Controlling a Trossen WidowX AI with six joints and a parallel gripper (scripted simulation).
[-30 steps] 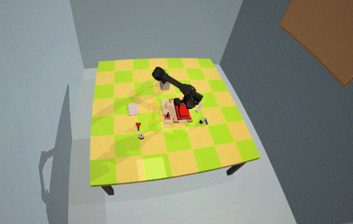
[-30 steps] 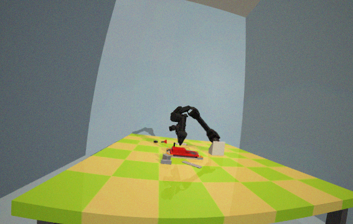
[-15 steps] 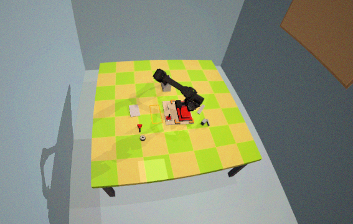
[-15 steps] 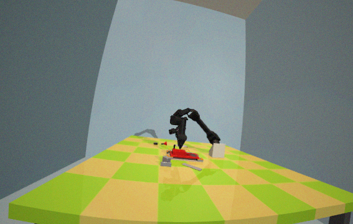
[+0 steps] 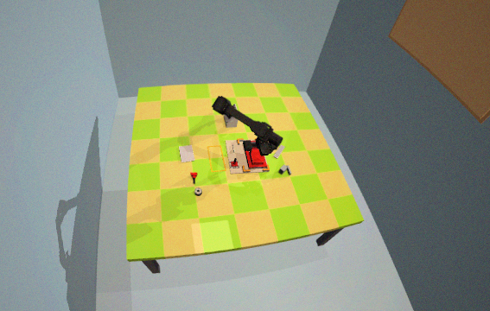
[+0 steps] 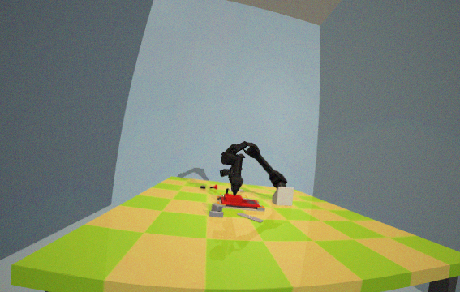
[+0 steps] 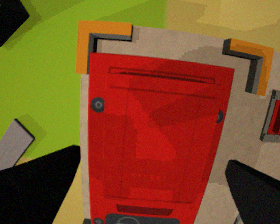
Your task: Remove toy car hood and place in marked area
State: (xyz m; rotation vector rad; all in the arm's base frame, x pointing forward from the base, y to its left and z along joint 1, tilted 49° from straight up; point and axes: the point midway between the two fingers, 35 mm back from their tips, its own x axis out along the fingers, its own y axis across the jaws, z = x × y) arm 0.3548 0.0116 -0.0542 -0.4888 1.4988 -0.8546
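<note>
My gripper tip is 20 mm above the red hood. The rest, counted from my gripper tip: grey wheel (120 mm ahead, 380 mm to the right, 50 mm below); then grey flat bar (30 mm behind, 170 mm to the left, 60 mm below); then grey block (110 mm ahead, 130 mm to the left, 40 mm below).
</note>
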